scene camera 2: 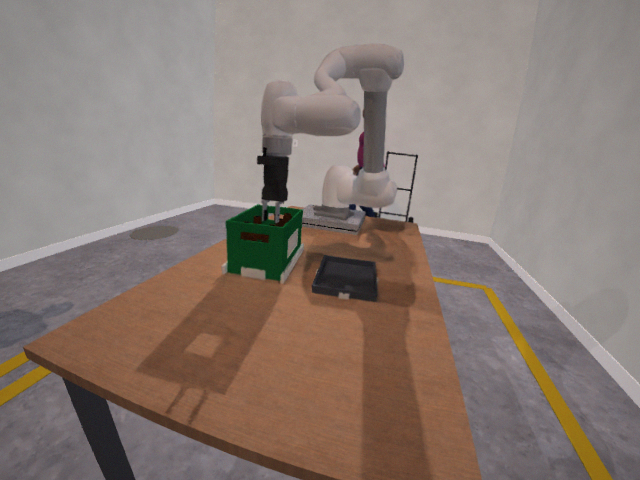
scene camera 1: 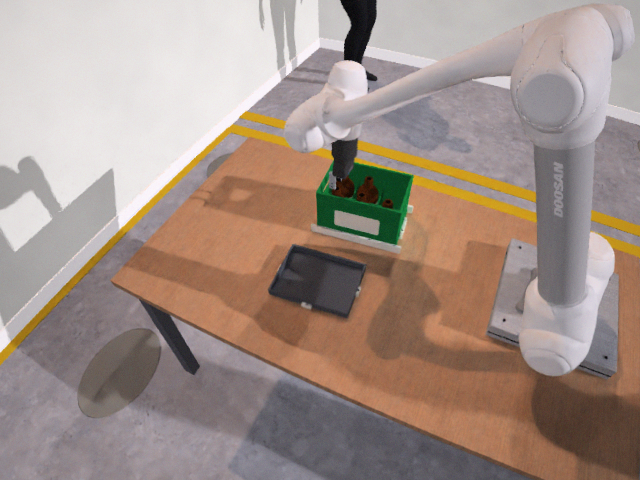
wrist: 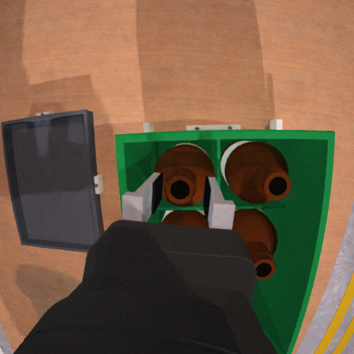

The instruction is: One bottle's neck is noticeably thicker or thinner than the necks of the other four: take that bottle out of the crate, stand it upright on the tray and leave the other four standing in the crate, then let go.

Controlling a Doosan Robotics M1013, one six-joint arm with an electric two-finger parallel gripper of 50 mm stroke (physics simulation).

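Places are measured from the arm's base along level axes (x ahead, y left, z up), in metres.
Where they show: gripper, fingertip midpoint: (scene camera 2: pixel 270 221) (scene camera 1: pixel 335 184); arm's base, link origin: (scene camera 2: pixel 334 214).
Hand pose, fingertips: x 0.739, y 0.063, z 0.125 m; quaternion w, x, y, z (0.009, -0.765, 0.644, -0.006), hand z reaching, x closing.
Things, the pixels of their top centre, and the offset from my fingertips. "pt": a spot on its surface instead. Level surfaces: height alone.
- green crate, top centre: (scene camera 1: pixel 366 183) (scene camera 2: pixel 268 214) 0.078 m back, 0.061 m right, 0.002 m down
- bottle, top centre: (scene camera 1: pixel 388 201) 0.173 m back, 0.040 m right, 0.014 m down
- dark tray, surface spot: (scene camera 1: pixel 317 281) (scene camera 2: pixel 347 278) pt 0.102 m back, 0.242 m left, 0.172 m down
- wooden table, surface height: 0.177 m down
The green crate (scene camera 1: pixel 323 214) (scene camera 2: pixel 248 258) (wrist: pixel 225 135) holds brown bottles. My gripper (scene camera 1: pixel 334 187) (scene camera 2: pixel 271 219) (wrist: pixel 183 187) is open over the crate's far-left end in scene camera 1, fingers pointing down. In the wrist view one bottle (wrist: pixel 185 160) stands between the spread fingers, its mouth looking slightly wider than the others. A second bottle (wrist: pixel 252 165) is to its right, a third bottle (wrist: pixel 255 230) is below that, and a partly hidden bottle (wrist: pixel 184 219) is under the gripper body. Another bottle (scene camera 1: pixel 387 203) shows at the crate's right. The dark tray (scene camera 1: pixel 317 281) (scene camera 2: pixel 346 276) (wrist: pixel 50 185) holds no bottle.
White holders (scene camera 1: pixel 356 240) (wrist: pixel 212 128) edge the crate's base on the wooden table (scene camera 1: pixel 217 268) (scene camera 2: pixel 310 361). Crate walls rise around the bottles, with thin green dividers between them. The robot's base plate (scene camera 1: pixel 504 310) is at the right in scene camera 1.
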